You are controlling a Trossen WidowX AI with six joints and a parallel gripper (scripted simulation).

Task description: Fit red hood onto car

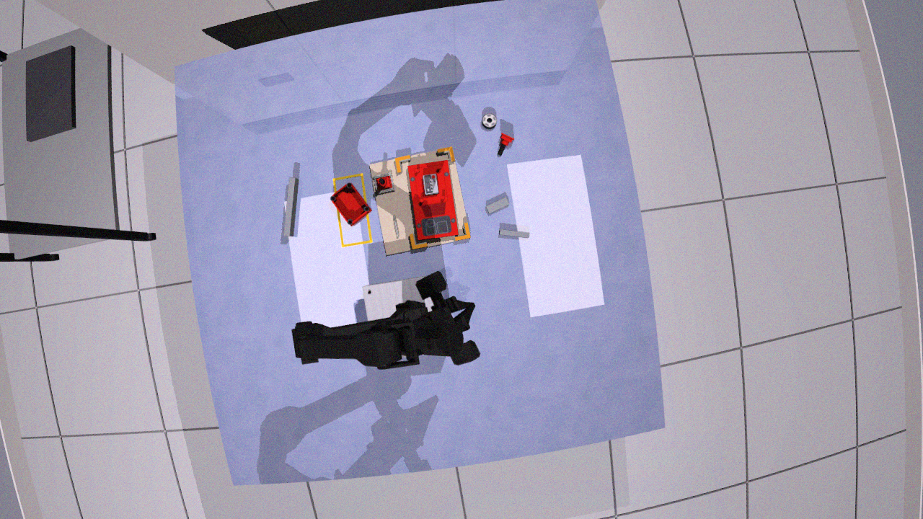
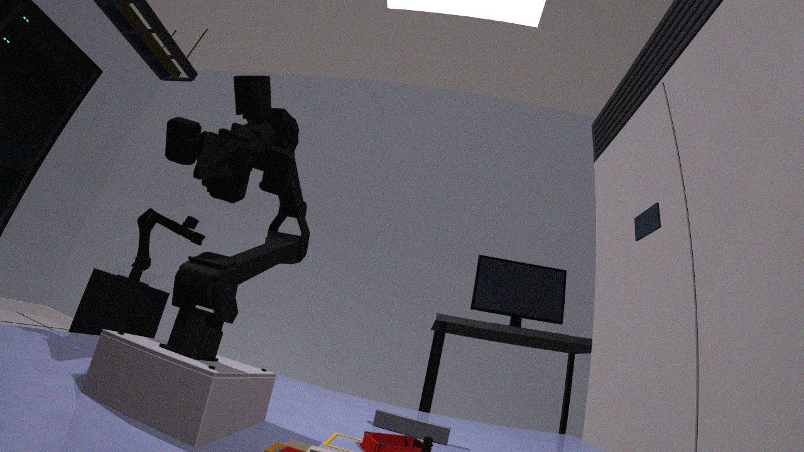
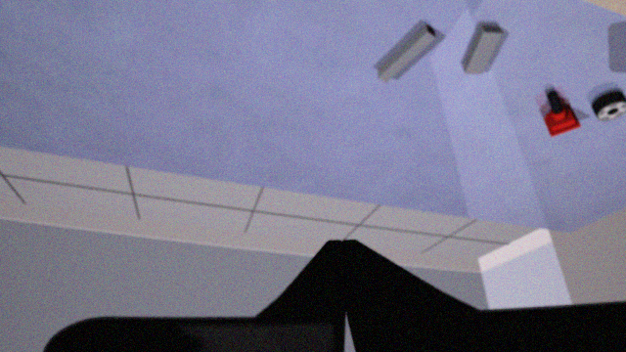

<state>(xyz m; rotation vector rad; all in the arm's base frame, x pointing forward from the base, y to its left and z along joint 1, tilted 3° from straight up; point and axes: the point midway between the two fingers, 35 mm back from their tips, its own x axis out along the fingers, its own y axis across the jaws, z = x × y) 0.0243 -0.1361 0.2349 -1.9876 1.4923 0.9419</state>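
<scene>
My gripper tip is 29 cm short of the red hood, 28 cm to the right of it and 29 cm above it. The rest, counted from my gripper tip: wheel (45 cm ahead, 12 cm to the right, 29 cm below); engine block (30 cm ahead, 6 cm to the left, 28 cm below).
</scene>
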